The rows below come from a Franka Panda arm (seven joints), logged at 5 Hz.
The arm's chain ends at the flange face. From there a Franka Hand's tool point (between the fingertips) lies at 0.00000 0.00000 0.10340 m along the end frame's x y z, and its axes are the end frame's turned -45 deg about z.
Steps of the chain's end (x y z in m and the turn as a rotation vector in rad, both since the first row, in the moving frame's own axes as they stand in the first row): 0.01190, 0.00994, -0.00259, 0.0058, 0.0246, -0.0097; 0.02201, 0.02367, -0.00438, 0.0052, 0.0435, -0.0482; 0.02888, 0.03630, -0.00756, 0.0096, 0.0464, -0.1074; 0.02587, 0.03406, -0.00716, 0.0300, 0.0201, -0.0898; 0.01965, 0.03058, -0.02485, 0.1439, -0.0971, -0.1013; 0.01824, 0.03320, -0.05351, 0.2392, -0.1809, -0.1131
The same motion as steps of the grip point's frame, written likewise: 0.00362, 0.01681, -0.00262, -0.0133, 0.0215, -0.0097; 0.00245, 0.03501, -0.00448, -0.0271, 0.0344, -0.0482; -0.00102, 0.04855, -0.00768, -0.0260, 0.0396, -0.1074; -0.00217, 0.04149, -0.00723, 0.0070, 0.0354, -0.0898; -0.00522, 0.01784, -0.02640, 0.1704, 0.0331, -0.1013; -0.00811, 0.00594, -0.05812, 0.2971, 0.0412, -0.1131
